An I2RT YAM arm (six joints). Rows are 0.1 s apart.
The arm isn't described. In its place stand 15 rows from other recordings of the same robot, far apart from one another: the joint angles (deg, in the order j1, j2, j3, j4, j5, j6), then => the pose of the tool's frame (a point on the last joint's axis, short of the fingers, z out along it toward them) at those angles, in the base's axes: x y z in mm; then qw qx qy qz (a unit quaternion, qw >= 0).
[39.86 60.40 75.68 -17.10 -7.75 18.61] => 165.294 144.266 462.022 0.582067 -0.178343 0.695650 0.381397
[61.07 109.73 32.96 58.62 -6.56 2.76] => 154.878 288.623 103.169 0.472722 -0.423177 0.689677 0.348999
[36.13 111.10 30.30 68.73 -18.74 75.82] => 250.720 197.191 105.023 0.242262 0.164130 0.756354 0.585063
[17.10 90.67 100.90 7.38 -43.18 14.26] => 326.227 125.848 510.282 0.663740 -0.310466 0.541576 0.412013
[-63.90 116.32 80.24 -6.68 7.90 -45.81] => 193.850 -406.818 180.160 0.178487 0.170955 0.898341 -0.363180
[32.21 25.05 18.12 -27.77 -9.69 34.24] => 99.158 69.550 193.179 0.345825 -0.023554 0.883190 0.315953
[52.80 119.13 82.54 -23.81 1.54 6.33] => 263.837 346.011 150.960 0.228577 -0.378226 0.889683 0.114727
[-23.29 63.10 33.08 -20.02 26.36 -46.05] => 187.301 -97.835 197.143 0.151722 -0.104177 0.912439 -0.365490
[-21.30 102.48 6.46 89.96 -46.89 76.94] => 203.982 -51.634 110.942 0.404564 0.341597 0.647599 0.547955
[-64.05 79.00 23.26 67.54 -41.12 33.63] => 132.997 -219.787 224.555 0.759272 0.265201 0.593836 0.023094
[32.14 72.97 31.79 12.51 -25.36 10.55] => 211.821 151.089 198.834 0.394724 -0.267146 0.803367 0.356970
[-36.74 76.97 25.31 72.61 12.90 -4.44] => 204.427 -162.515 254.626 0.743978 0.245549 0.515210 -0.347508
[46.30 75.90 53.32 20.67 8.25 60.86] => 220.708 223.564 327.234 0.453291 0.140455 0.704815 0.527290
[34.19 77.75 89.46 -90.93 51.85 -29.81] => 189.160 94.660 385.670 0.101053 -0.439657 0.781097 -0.431715
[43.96 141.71 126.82 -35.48 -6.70 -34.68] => 392.408 384.186 187.892 0.332849 -0.610439 0.714019 0.082170
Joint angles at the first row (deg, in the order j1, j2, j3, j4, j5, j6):
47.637, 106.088, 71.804, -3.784, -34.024, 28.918
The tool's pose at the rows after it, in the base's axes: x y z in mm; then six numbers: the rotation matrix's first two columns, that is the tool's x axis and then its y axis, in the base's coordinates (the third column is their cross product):
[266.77, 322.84, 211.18, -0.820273, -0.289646, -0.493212, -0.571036, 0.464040, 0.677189]
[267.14, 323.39, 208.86, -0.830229, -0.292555, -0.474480, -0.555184, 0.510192, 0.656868]
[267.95, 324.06, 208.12, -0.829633, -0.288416, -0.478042, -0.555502, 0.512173, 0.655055]
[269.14, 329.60, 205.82, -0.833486, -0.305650, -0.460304, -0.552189, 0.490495, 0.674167]
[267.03, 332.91, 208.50, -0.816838, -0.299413, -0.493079, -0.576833, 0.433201, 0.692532]
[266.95, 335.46, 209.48, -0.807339, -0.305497, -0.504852, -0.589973, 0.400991, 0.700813]
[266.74, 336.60, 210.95, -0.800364, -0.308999, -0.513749, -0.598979, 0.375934, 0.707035]
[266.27, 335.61, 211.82, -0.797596, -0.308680, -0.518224, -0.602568, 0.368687, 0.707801]
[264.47, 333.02, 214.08, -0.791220, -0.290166, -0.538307, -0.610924, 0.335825, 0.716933]
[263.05, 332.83, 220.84, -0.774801, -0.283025, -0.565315, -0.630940, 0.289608, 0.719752]
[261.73, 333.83, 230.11, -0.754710, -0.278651, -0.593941, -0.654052, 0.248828, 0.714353]
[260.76, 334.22, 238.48, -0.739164, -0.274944, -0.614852, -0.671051, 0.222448, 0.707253]
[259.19, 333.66, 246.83, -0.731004, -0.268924, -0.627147, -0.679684, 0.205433, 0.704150]
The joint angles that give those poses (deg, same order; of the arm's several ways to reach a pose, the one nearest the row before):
47.811, 108.086, 74.414, -6.699, -32.544, 29.355
47.988, 108.602, 75.444, -9.574, -30.279, 29.182
47.988, 108.815, 75.494, -9.181, -29.994, 29.266
48.230, 110.188, 76.845, -9.548, -31.933, 29.509
48.601, 109.866, 75.782, -5.282, -33.882, 29.971
48.735, 110.137, 75.903, -3.920, -35.336, 29.796
48.779, 110.152, 75.886, -2.927, -36.494, 29.707
48.718, 109.851, 75.542, -2.530, -36.805, 29.619
48.603, 108.846, 73.692, 1.051, -37.808, 30.556
48.628, 108.018, 73.160, 3.442, -39.371, 30.674
48.776, 107.250, 73.478, 4.637, -40.530, 30.348
48.867, 106.551, 73.977, 4.943, -41.204, 29.972
48.954, 105.654, 74.336, 4.891, -41.572, 30.059

